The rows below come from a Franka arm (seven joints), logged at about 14 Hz.
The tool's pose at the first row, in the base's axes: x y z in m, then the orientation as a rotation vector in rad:
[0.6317, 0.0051, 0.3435, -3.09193, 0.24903, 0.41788]
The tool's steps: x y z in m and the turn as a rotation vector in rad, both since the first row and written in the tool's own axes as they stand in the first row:
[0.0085, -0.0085, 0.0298, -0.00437, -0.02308, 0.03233]
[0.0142, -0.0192, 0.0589, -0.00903, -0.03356, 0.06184]
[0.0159, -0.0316, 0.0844, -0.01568, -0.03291, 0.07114]
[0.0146, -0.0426, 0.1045, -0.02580, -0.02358, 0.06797]
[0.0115, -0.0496, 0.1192, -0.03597, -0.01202, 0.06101]
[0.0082, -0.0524, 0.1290, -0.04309, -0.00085, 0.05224]
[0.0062, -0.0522, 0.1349, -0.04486, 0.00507, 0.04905]
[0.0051, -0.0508, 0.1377, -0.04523, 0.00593, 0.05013]
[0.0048, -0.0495, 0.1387, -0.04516, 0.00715, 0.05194]
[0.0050, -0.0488, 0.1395, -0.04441, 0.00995, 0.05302]
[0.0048, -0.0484, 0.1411, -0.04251, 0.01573, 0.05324]
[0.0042, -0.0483, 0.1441, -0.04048, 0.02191, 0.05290]
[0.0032, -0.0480, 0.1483, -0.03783, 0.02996, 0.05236]
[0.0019, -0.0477, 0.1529, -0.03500, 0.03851, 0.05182]
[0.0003, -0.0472, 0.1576, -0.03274, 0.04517, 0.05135]
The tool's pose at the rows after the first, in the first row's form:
[0.6333, 0.0131, 0.3124, -3.08916, 0.29848, 0.45529]
[0.6328, 0.0238, 0.2828, 3.08391, -0.34322, -0.47249]
[0.6297, 0.0366, 0.2576, 3.07474, -0.35531, -0.47114]
[0.6249, 0.0483, 0.2385, 3.06737, -0.34726, -0.45649]
[0.6192, 0.0562, 0.2250, 3.06132, -0.33349, -0.43852]
[0.6139, 0.0598, 0.2164, 3.05854, -0.31799, -0.42130]
[0.6104, 0.0601, 0.2113, 3.05851, -0.31262, -0.41220]
[0.6084, 0.0590, 0.2089, 3.05795, -0.31414, -0.41085]
[0.6077, 0.0578, 0.2080, 3.05765, -0.31691, -0.40895]
[0.6075, 0.0571, 0.2072, 3.05841, -0.31877, -0.40462]
[0.6069, 0.0568, 0.2057, 3.06089, -0.31969, -0.39570]
[0.6055, 0.0568, 0.2030, 3.06367, -0.31980, -0.38616]
[0.6034, 0.0568, 0.1992, 3.06729, -0.31980, -0.37372]
[0.6009, 0.0569, 0.1951, 3.07108, -0.31984, -0.36048]
[0.5981, 0.0568, 0.1910, 3.07407, -0.31981, -0.35015]

